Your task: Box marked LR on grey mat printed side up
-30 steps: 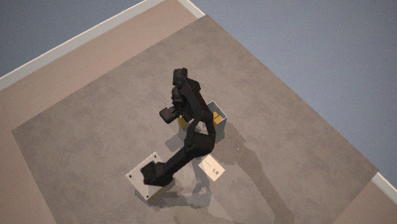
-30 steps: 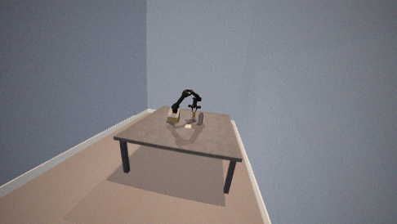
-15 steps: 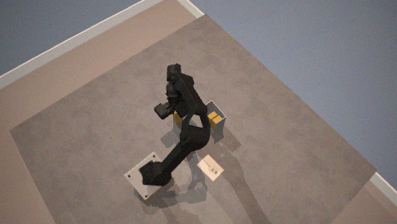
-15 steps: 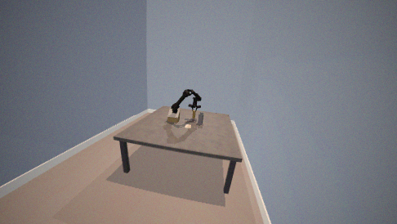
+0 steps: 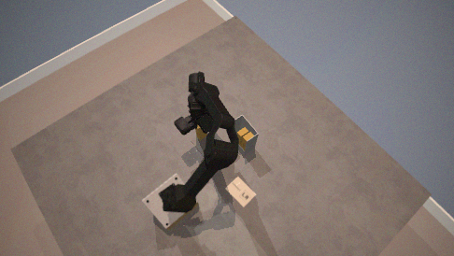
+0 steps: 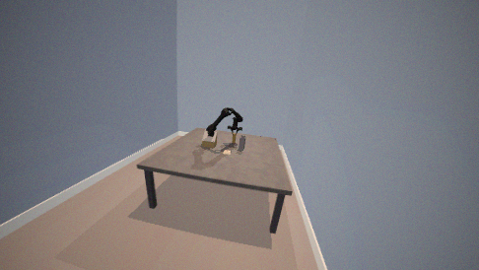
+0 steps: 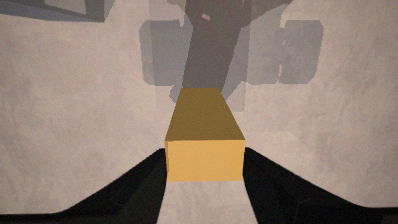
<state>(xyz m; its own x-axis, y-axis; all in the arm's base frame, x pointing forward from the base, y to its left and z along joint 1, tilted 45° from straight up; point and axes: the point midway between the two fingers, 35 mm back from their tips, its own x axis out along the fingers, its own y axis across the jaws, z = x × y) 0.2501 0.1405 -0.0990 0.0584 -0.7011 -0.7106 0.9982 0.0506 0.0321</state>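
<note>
The grey mat is 12 cm below my gripper tip and 6 cm to the right of it.
</note>
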